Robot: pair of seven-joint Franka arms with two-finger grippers.
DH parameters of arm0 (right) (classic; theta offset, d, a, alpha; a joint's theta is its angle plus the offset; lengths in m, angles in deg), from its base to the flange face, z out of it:
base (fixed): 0 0 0 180
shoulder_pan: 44.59 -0.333 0 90
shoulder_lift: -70.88 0 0 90
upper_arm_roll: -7.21 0.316 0.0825 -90
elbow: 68.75 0 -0.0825 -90
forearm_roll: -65.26 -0.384 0 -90
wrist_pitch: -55.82 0 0.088 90
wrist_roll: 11.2 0.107 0 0
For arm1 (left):
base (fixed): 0 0 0 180
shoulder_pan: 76.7 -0.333 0 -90
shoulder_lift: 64.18 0 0 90
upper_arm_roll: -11.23 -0.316 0.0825 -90
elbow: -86.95 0 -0.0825 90
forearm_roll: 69.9 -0.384 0 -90
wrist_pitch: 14.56 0 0.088 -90
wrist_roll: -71.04 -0.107 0 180
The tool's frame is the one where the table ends.
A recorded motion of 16 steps. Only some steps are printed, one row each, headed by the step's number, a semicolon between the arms.
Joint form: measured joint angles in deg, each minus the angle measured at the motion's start. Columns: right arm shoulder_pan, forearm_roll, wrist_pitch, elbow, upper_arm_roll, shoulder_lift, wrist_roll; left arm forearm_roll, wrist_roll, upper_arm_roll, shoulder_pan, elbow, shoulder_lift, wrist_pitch.
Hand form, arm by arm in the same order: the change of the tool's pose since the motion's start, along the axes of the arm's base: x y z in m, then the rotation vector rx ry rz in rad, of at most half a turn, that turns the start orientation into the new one. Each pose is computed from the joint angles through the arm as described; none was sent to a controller.
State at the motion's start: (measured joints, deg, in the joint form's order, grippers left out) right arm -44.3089 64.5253 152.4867 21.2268 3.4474 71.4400 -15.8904; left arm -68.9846 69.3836 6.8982 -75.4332 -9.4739 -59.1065 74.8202
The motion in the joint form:
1: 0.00 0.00 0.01 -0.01 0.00 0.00 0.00; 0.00 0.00 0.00 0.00 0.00 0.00 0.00
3: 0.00 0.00 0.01 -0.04 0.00 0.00 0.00; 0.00 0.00 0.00 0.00 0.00 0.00 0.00
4: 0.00 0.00 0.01 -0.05 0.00 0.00 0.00; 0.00 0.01 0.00 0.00 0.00 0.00 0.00
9: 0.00 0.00 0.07 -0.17 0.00 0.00 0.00; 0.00 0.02 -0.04 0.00 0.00 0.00 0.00
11: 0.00 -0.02 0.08 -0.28 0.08 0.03 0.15; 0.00 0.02 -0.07 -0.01 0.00 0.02 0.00
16: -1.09 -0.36 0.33 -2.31 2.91 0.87 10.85; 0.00 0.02 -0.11 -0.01 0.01 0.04 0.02
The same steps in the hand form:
1: 0.0000 0.0000 0.0001 0.0000 -0.0003 0.0000; 0.0000 0.0000 0.0000 0.0000 0.0000 0.0000
3: 0.0000 0.0000 0.0004 -0.0001 -0.0009 0.0000; 0.0000 0.0000 0.0000 0.0000 0.0000 0.0000
4: 0.0000 0.0000 0.0004 -0.0001 -0.0010 0.0000; 0.0000 0.0000 0.0000 0.0000 0.0000 0.0002
9: 0.0002 0.0000 0.0016 -0.0003 -0.0042 0.0000; 0.0000 0.0004 0.0000 -0.0001 0.0000 0.0010
11: 0.0004 0.0008 0.0022 0.0002 -0.0058 -0.0012; -0.0001 0.0008 0.0002 -0.0001 -0.0003 0.0017
16: 0.0069 0.0402 0.0114 0.0286 -0.0289 -0.1182; -0.0002 0.0011 0.0005 -0.0001 -0.0012 0.0024

